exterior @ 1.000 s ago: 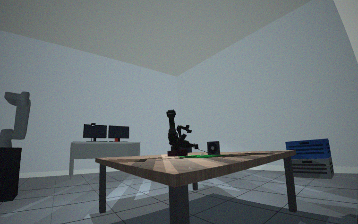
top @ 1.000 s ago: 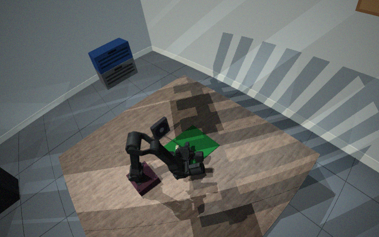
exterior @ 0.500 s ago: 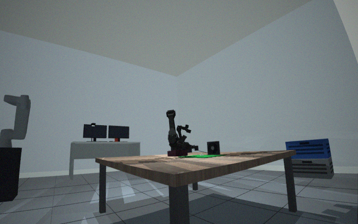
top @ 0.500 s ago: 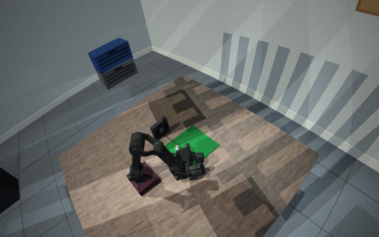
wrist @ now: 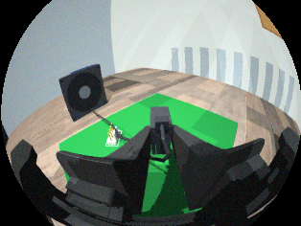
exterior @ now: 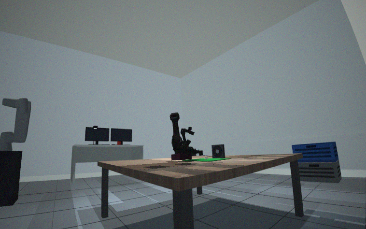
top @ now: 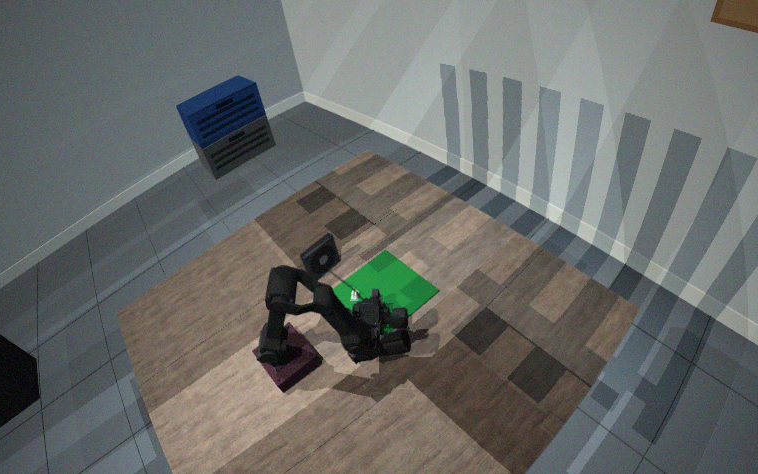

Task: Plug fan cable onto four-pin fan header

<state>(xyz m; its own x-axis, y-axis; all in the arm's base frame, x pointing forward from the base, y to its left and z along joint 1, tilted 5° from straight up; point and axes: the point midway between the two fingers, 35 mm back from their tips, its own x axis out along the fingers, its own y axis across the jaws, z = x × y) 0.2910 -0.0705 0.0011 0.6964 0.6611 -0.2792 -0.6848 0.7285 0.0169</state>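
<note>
Right now my gripper tip is 20 mm short of the green board, 40 mm to the right of it and 80 mm above it. Also, from my gripper tip: black fan 10 mm behind, 240 mm to the left; then black plug 10 mm below.
</note>
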